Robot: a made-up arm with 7 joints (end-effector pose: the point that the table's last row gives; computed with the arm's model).
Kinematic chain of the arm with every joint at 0, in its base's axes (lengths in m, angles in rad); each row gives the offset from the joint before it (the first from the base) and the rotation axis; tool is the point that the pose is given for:
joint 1: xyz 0 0 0.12 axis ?
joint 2: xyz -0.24 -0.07 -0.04 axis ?
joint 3: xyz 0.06 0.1 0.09 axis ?
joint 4: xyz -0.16 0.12 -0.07 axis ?
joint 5: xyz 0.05 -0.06 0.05 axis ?
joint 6: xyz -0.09 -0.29 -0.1 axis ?
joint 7: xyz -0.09 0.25 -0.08 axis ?
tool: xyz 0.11 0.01 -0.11
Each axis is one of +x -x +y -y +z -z.
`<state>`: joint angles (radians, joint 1 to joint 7).
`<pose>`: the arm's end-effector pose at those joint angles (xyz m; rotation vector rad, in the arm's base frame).
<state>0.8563 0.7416 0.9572 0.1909 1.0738 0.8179 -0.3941</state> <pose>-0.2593 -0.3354 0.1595 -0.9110 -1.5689 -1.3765</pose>
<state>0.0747 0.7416 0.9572 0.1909 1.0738 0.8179 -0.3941</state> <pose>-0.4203 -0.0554 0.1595 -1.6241 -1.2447 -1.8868</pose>
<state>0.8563 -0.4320 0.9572 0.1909 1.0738 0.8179 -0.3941</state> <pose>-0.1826 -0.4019 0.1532 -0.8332 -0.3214 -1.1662</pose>
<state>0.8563 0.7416 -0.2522 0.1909 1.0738 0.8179 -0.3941</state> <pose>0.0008 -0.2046 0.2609 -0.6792 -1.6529 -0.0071</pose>
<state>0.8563 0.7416 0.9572 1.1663 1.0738 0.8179 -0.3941</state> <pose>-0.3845 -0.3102 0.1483 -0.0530 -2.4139 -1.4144</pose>
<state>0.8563 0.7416 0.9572 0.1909 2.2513 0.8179 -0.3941</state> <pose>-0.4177 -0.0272 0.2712 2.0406 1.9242 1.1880</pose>
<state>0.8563 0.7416 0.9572 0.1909 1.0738 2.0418 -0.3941</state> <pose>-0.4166 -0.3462 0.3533 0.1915 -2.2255 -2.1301</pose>
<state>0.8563 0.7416 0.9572 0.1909 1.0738 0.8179 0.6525</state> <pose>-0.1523 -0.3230 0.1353 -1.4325 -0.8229 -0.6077</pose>
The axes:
joint 1: +z
joint 2: -x
joint 3: -z
joint 4: -y
joint 5: -x
joint 6: -z
joint 7: +z

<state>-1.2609 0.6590 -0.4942 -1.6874 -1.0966 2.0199 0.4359</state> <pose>-0.4791 0.6946 0.0160 0.3434 -1.4872 1.8873</pose>
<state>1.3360 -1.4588 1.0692 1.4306 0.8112 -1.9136 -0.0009</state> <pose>-0.3539 -0.6117 0.2313 -0.1695 0.3136 1.7310</pose>
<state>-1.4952 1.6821 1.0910 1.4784 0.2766 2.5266 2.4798</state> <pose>0.1894 0.5976 0.1280 -2.9388 -0.1130 0.0410</pose>
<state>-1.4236 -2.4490 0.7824 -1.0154 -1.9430 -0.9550 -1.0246</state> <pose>-0.6376 0.0092 0.3450 -1.7406 -0.1432 -0.6235</pose>
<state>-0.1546 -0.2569 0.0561 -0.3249 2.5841 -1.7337 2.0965</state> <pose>-0.4397 0.2635 0.8332 -1.1328 -2.1834 -0.9230</pose>
